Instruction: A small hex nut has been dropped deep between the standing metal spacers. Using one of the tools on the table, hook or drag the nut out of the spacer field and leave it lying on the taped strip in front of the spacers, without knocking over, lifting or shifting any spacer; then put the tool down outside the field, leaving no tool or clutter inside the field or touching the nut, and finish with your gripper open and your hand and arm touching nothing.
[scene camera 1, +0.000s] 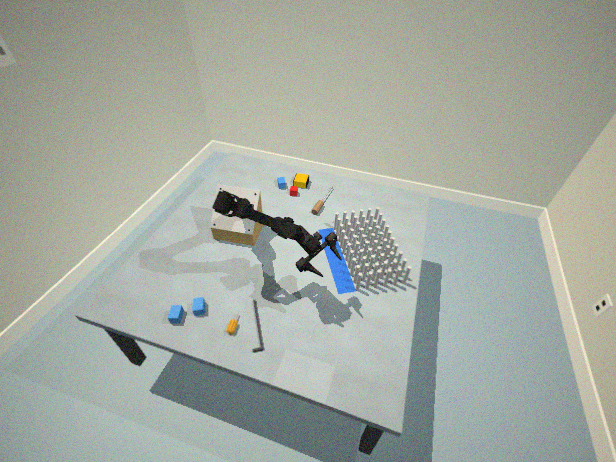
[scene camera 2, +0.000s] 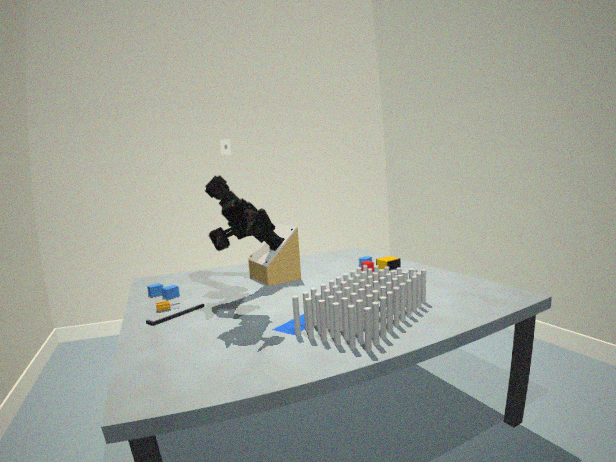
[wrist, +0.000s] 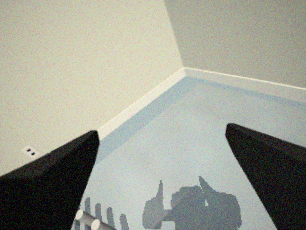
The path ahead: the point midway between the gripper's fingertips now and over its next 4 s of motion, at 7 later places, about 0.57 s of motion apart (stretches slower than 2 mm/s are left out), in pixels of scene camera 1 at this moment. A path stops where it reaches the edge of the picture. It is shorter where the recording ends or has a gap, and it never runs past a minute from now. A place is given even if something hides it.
My gripper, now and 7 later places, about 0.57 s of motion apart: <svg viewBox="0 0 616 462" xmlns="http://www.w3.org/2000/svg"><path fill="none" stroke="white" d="M332 268L333 240L331 235L336 226L335 209L327 195L319 189L318 198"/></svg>
